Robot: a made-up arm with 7 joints. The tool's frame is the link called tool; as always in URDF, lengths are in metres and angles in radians.
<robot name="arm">
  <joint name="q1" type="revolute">
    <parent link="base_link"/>
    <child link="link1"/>
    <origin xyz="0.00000 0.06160 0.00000" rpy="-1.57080 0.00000 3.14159"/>
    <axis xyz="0 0 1"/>
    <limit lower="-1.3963" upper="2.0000"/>
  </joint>
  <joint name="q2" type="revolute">
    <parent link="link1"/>
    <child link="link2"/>
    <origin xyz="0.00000 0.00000 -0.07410" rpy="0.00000 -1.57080 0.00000"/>
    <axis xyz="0 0 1"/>
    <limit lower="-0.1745" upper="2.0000"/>
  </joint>
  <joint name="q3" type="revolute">
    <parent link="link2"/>
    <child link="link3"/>
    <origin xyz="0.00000 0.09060 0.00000" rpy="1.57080 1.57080 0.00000"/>
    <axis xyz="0 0 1"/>
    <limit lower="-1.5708" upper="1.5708"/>
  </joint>
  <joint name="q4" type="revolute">
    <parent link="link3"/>
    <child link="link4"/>
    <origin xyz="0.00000 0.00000 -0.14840" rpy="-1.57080 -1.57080 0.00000"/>
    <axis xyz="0 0 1"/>
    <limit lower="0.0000" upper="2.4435"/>
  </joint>
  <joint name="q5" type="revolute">
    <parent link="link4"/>
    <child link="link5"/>
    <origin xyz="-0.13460 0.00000 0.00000" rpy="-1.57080 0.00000 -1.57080"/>
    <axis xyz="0 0 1"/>
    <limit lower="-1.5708" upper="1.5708"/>
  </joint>
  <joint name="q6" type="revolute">
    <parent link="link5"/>
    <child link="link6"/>
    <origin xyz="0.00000 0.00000 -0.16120" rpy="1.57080 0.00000 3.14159"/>
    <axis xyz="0 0 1"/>
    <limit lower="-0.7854" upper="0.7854"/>
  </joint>
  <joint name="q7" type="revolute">
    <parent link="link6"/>
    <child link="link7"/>
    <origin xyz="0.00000 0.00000 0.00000" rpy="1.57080 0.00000 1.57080"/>
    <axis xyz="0 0 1"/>
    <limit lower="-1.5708" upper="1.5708"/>
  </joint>
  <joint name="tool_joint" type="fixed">
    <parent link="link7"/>
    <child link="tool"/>
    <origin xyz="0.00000 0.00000 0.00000" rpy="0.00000 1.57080 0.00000"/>
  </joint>
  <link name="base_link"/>
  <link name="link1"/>
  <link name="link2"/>
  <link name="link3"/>
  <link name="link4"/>
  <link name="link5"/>
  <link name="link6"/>
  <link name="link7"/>
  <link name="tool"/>
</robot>
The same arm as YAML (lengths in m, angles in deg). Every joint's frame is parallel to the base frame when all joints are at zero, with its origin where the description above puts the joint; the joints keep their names.
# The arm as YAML. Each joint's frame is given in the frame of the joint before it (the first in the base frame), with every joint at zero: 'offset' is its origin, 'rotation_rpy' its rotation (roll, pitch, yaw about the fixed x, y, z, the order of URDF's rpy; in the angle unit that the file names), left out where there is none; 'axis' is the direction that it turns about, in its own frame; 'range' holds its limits. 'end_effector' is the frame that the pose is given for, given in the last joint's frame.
length_unit: m
angle_unit: deg
chain:
  - id: q1
    offset: [0.0, 0.0616, 0.0]
    axis: "-y"
    range: [-80.0, 114.59]
  - id: q2
    offset: [0.0, 0.0741, 0.0]
    axis: "+x"
    range: [-10.0, 114.59]
  - id: q3
    offset: [0.0, 0.0, -0.0906]
    axis: "+z"
    range: [-90.0, 90.0]
  - id: q4
    offset: [0.0, 0.0, -0.1484]
    axis: "-y"
    range: [0.0, 140.0]
  - id: q5
    offset: [0.0, 0.0, -0.1346]
    axis: "+z"
    range: [-90.0, 90.0]
  - id: q6
    offset: [0.0, 0.0, -0.1612]
    axis: "+y"
    range: [-45.0, 45.0]
  - id: q7
    offset: [0.0, 0.0, 0.0]
    axis: "-x"
    range: [-90.0, 90.0]
end_effector:
  offset: [0.0, 0.0, 0.0]
  rotation_rpy: [0.0, 0.0, 0.0]

